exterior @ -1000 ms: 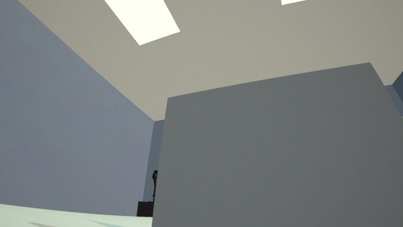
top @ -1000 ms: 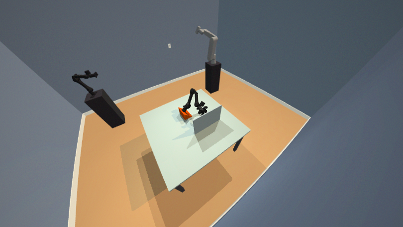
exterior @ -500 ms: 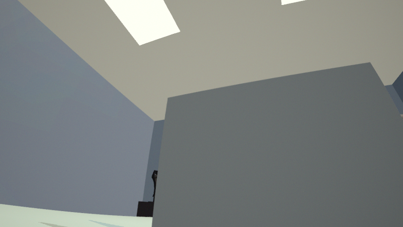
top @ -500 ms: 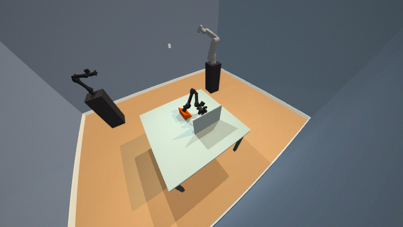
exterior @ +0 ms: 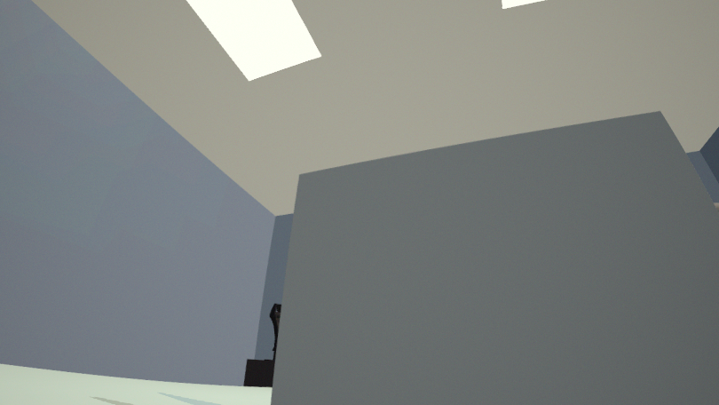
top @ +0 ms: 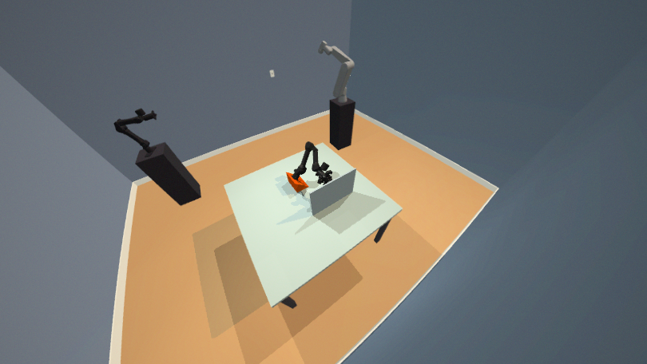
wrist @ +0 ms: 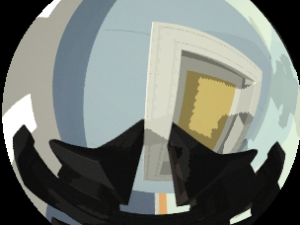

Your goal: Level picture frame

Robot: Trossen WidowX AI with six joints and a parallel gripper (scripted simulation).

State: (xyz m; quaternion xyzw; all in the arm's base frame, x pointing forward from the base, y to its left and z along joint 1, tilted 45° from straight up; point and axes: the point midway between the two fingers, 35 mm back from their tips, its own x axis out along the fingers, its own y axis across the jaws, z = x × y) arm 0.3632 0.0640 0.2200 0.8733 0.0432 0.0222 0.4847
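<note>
My gripper tip is now 1 cm to the left of the picture frame and 5 cm above it. From my gripper tip the other things lie so: wall panel (1 cm ahead, 7 cm below).
</note>
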